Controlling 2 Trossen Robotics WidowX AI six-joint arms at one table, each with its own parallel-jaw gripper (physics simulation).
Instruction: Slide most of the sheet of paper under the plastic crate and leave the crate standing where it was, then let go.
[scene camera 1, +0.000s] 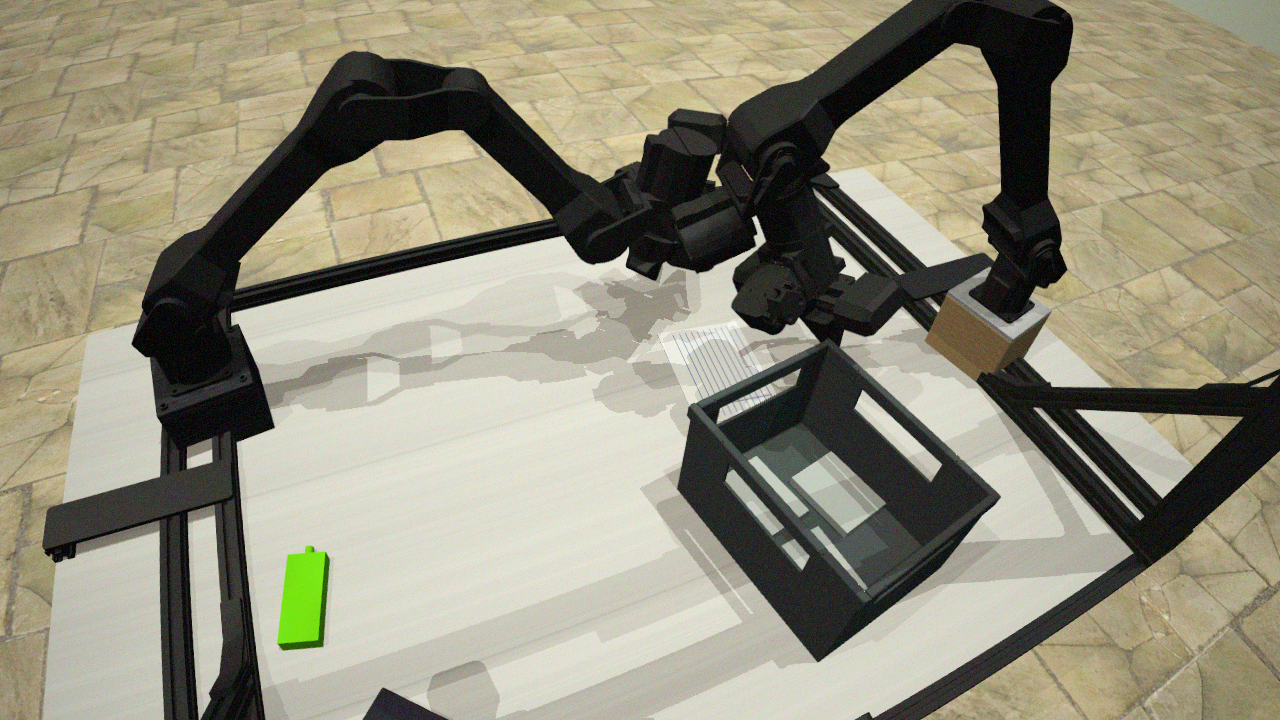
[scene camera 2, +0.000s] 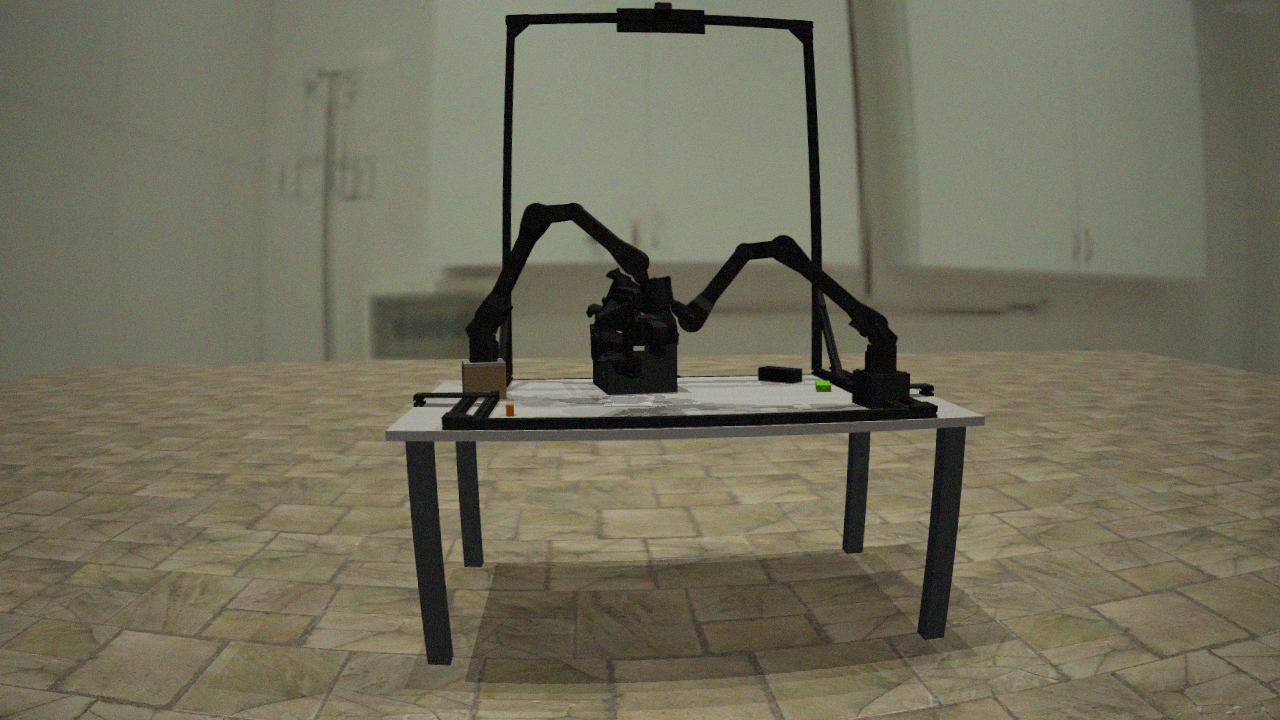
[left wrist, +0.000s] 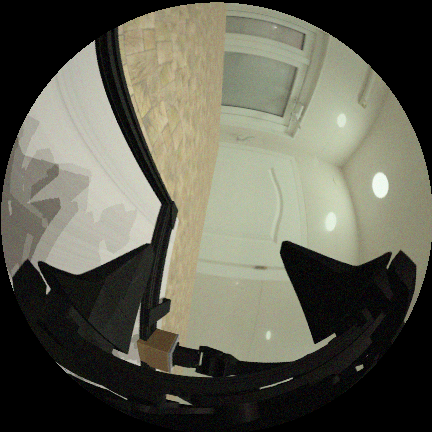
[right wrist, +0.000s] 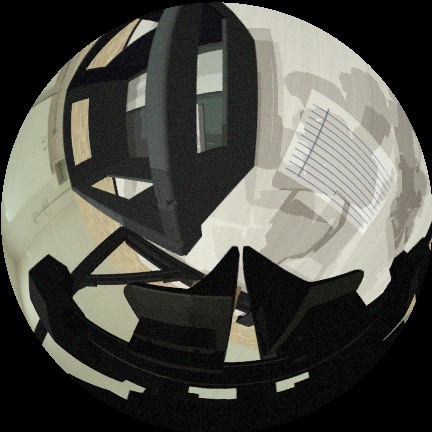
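Observation:
The sheet of lined paper (scene camera 1: 702, 351) (right wrist: 340, 160) lies flat on the table, apart from the plastic crate, in the right wrist view. The dark plastic crate (scene camera 1: 814, 608) (scene camera 2: 635, 377) (right wrist: 242, 125) stands upright, with openings in its walls. My right gripper (scene camera 1: 827, 333) (right wrist: 239, 251) is shut with nothing seen between its fingertips. It hangs above the table behind the crate in scene camera 1, to the right of the paper. My left gripper (left wrist: 217, 249) is open and empty, raised off the table, and its wrist camera faces the room. Its fingers are hard to make out in both scene views.
A bright green bottle-shaped block (scene camera 1: 304, 600) (scene camera 2: 822, 385) lies on the table. A dark box (scene camera 1: 402, 707) (scene camera 2: 779, 374) is near the table's edge. A small orange object (scene camera 2: 509, 409) stands near the rail. A brown box (scene camera 1: 971, 335) (scene camera 2: 483, 378) is at my right arm's base. The two wrists are close together.

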